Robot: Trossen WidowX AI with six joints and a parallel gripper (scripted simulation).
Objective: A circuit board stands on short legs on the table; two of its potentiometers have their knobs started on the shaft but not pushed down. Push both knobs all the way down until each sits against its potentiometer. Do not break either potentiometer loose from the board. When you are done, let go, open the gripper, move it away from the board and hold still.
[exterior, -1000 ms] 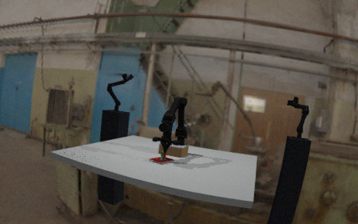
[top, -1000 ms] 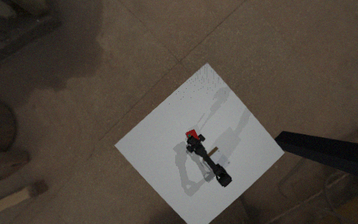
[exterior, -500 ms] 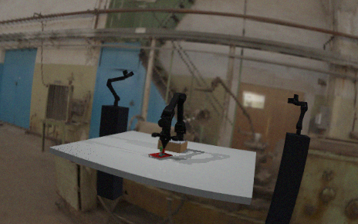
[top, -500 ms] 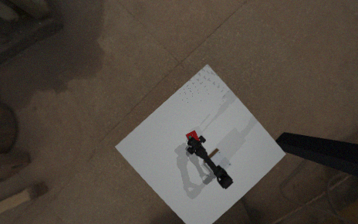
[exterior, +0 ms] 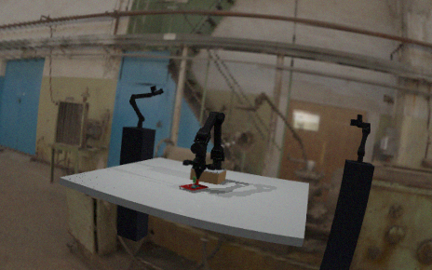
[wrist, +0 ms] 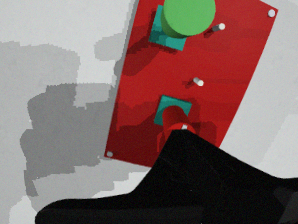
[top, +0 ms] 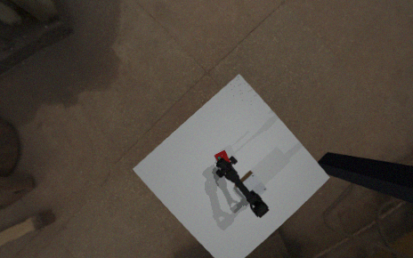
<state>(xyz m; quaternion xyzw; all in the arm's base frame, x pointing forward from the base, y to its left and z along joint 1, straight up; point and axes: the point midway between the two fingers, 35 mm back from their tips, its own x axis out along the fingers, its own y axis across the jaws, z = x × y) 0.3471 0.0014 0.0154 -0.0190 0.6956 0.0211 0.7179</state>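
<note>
Now: the red knob 1 cm below my gripper tip. Round my gripper tip: green knob: 6 cm ahead, 1 cm above.
</note>
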